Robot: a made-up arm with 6 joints.
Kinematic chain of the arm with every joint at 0, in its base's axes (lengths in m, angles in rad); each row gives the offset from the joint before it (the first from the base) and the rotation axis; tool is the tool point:
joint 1: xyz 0 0 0.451 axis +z
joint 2: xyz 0 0 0 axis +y
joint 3: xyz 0 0 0.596 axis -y
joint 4: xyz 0 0 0 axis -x
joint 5: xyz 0.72 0 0 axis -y
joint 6: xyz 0 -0.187 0 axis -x
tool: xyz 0 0 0
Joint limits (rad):
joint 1: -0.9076..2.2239
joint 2: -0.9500..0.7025
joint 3: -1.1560..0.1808
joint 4: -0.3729..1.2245
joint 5: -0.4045..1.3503
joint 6: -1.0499..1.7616
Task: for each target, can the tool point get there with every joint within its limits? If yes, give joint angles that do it. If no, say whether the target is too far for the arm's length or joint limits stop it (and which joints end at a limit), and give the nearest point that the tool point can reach.
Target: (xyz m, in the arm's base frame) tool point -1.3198 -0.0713 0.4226
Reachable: no: joint limits stop it (at a limit: joint 1, joint 4) | nearest point -0.4025 0.6305 0.4226 | short by 1.155 m
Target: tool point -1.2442 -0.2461 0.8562
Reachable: no: joint limits stop it (at a limit: joint 2, joint 3, joint 4) | nearest point -0.3367 -0.0666 1.5240 | short by 1.141 m
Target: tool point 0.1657 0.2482 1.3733
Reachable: yes | joints 1.6250 -0.6059 -0.0394 0.2960 0.1243 0.1296
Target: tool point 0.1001 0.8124 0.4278
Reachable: yes | joints 1.6558 0.5463 -0.3908 0.4456 0.9659 0.2634
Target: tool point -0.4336 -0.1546 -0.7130
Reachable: no: joint limits stop it (at a limit: joint 1, joint 2) | nearest point -0.0466 -0.2405 0.2211 | short by 1.015 m
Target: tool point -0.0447 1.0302 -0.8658
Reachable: no: too far | nearest point -0.0278 0.6398 0.2089 | short by 1.144 m
